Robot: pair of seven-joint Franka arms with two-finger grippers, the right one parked.
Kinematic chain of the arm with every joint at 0, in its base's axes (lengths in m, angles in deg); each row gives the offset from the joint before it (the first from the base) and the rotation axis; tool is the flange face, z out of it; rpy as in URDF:
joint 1: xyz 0 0 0.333 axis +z
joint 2: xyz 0 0 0 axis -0.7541 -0.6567 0
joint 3: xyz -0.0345 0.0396 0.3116 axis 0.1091 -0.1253 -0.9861
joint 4: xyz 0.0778 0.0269 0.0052 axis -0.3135 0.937 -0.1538
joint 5: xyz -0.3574 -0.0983 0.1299 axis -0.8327 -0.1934 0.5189
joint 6: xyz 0 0 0 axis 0.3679 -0.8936 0.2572
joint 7: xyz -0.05 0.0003 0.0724 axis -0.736 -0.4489 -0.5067
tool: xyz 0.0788 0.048 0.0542 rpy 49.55 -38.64 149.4
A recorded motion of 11 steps. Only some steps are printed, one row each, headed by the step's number.
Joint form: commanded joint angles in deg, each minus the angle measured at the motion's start. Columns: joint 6, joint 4, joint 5, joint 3, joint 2, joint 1, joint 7.
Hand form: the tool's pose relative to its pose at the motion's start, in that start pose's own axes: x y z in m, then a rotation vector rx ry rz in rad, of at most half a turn. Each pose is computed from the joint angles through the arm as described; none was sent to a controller.
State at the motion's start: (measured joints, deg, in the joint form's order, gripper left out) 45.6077 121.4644 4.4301 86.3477 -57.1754 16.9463 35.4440
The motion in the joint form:
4: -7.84 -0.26 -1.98 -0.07 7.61 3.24 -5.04
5: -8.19 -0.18 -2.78 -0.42 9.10 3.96 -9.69
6: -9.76 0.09 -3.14 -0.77 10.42 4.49 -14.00
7: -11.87 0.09 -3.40 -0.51 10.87 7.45 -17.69
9: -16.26 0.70 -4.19 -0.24 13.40 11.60 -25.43
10: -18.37 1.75 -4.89 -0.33 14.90 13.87 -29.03
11: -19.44 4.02 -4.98 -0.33 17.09 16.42 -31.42
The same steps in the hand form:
4: 0.0178 -0.0385 -0.0884 0.0048 0.0022 0.0246
5: 0.0237 -0.0474 -0.1057 -0.0109 0.0091 0.0865
6: 0.0265 -0.0572 -0.1172 -0.0004 0.0057 0.1477
7: 0.0499 -0.0831 -0.1214 0.0149 -0.0172 0.1639
9: 0.0728 -0.1257 -0.1429 0.0358 -0.0539 0.2319
10: 0.0835 -0.1506 -0.1501 0.0466 -0.0816 0.2559
11: 0.0929 -0.1781 -0.1568 0.0607 -0.0951 0.2585

